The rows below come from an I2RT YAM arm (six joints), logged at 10 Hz.
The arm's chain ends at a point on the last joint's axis. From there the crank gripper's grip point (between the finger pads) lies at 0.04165 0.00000 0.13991 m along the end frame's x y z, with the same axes.
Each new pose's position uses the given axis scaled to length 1; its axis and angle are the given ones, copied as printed.
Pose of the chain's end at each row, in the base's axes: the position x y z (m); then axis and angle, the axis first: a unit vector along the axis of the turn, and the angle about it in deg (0 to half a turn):
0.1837 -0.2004 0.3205 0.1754 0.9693 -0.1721 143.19
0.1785 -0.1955 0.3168 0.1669 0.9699 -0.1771 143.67
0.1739 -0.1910 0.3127 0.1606 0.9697 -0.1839 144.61
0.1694 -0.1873 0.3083 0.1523 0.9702 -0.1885 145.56
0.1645 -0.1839 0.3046 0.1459 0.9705 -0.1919 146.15
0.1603 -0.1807 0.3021 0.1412 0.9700 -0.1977 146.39
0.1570 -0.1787 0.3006 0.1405 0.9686 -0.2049 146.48
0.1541 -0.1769 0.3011 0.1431 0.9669 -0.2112 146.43
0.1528 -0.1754 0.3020 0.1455 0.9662 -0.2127 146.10
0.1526 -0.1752 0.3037 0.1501 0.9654 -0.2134 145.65
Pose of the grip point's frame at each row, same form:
0.2263 -0.2487 0.1895 0.1754 0.9693 -0.1721 143.19
0.2200 -0.2449 0.1859 0.1669 0.9699 -0.1771 143.67
0.2130 -0.2420 0.1816 0.1606 0.9697 -0.1839 144.61
0.2063 -0.2392 0.1770 0.1523 0.9702 -0.1885 145.56
0.2000 -0.2366 0.1732 0.1459 0.9705 -0.1919 146.15
0.1951 -0.2349 0.1711 0.1412 0.9700 -0.1977 146.39
0.1912 -0.2348 0.1703 0.1405 0.9686 -0.2049 146.48
0.1880 -0.2346 0.1714 0.1431 0.9669 -0.2112 146.43
0.1873 -0.2336 0.1727 0.1455 0.9662 -0.2127 146.10
0.1880 -0.2337 0.1747 0.1501 0.9654 -0.2134 145.65

